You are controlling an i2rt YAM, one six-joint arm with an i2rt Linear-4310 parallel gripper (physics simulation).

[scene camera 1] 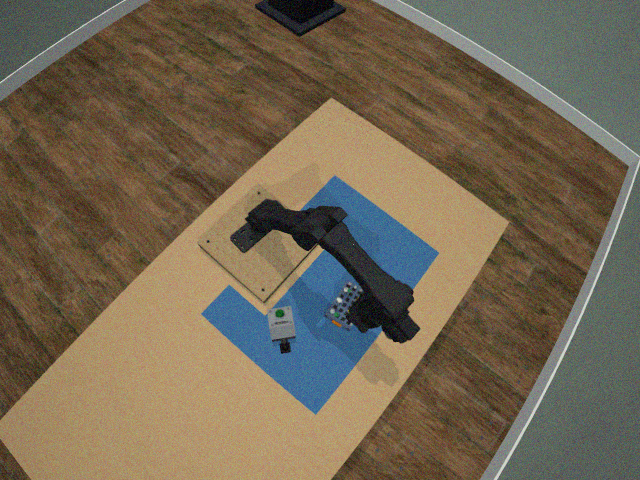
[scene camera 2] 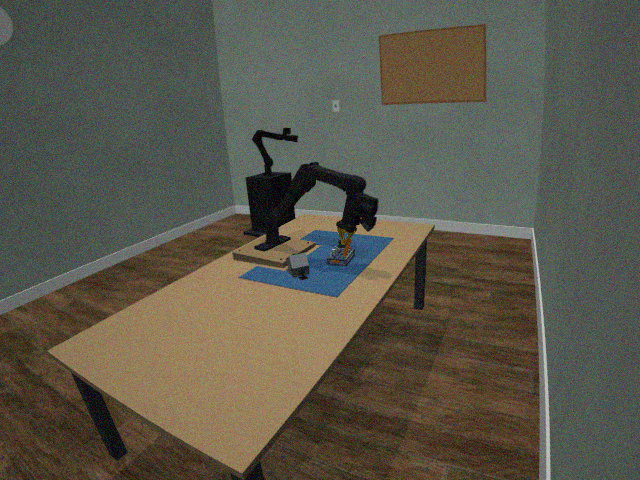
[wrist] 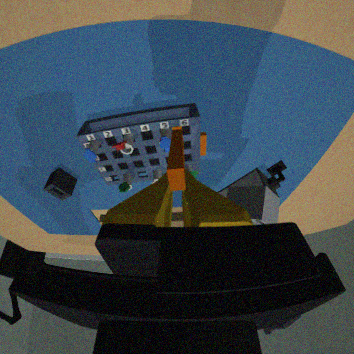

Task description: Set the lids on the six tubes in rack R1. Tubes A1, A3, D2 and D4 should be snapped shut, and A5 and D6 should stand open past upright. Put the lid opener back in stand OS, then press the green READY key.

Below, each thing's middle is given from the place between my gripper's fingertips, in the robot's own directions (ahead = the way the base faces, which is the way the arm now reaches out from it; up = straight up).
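My gripper is 20 mm short of the orange lid opener (wrist: 175, 163) and 10 mm above it. There is also the grey box with green button (scene camera 1: 281, 324), which sits 120 mm behind my hand, 160 mm to the right of it and 40 mm below it.
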